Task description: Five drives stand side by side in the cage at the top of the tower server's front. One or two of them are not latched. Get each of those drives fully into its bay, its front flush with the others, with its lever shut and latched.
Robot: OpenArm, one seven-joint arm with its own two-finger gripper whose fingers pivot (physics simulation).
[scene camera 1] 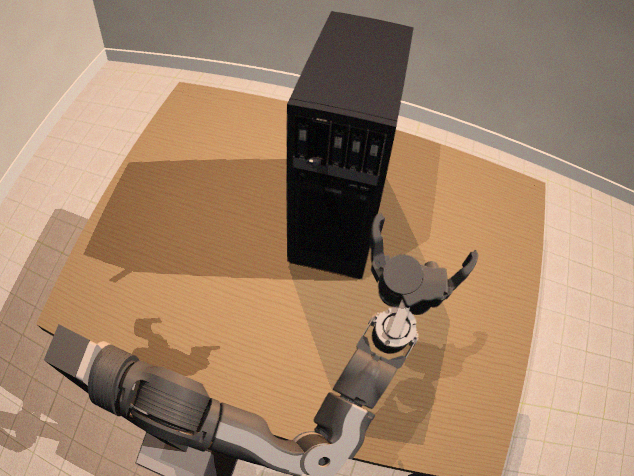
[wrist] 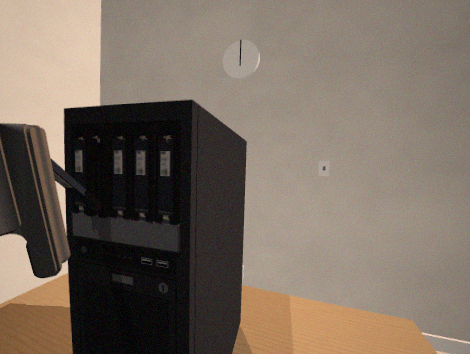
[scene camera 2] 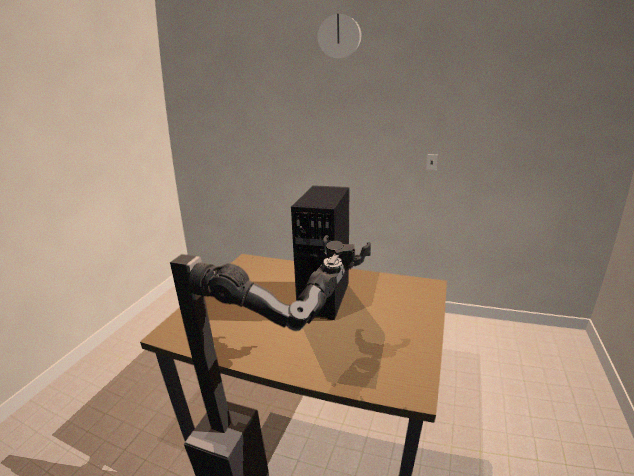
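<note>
The black tower server [scene camera 1: 353, 66] [scene camera 2: 340, 215] [wrist: 220, 210] stands upright with five drives side by side. The second drive from the left [wrist: 96, 150] has its lever [wrist: 70, 179] swung out, sticking forward from the drive's lower end; its bright tip [scene camera 1: 313, 161] shows in scene camera 1. How far that drive stands out is too dark to tell. The first drive [scene camera 1: 302, 138] [wrist: 79, 162], third [scene camera 1: 337, 145] [wrist: 118, 162], fourth [scene camera 1: 355, 148] [wrist: 141, 162] and fifth [scene camera 1: 373, 151] [wrist: 165, 162] look shut, with pale labels showing. My gripper [scene camera 1: 426, 235] [scene camera 2: 347, 242] is open and empty, in front of the tower's right side. One finger [wrist: 45, 200] shows at the wrist view's left.
The tower stands on the wooden table [scene camera 1: 215, 302] [scene camera 2: 409, 317]. The arm [scene camera 1: 245, 425] [scene camera 2: 266, 302] reaches over the table's front edge from a post [scene camera 2: 197, 327] at the left. A grey wall [scene camera 1: 512, 61] [scene camera 2: 245, 128] [wrist: 375, 100] rises behind the tower.
</note>
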